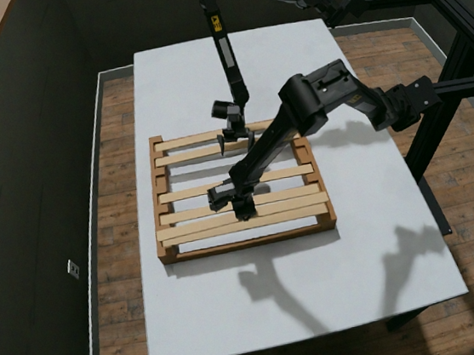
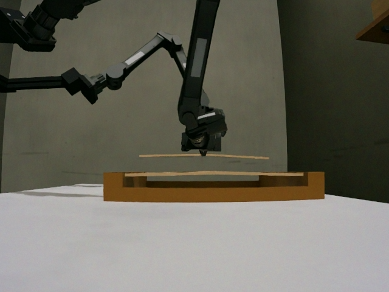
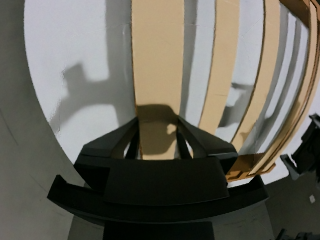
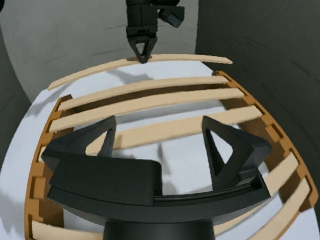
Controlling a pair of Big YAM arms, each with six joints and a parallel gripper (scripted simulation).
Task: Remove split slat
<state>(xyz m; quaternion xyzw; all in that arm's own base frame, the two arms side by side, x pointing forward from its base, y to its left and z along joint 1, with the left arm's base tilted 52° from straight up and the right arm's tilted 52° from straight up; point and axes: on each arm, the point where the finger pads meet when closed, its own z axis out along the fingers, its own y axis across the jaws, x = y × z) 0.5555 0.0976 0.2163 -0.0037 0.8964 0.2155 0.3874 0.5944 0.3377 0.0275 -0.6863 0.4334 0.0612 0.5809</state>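
The bed frame is 13 cm below my right hand, 2 cm to the left of it and 2 cm ahead of it.
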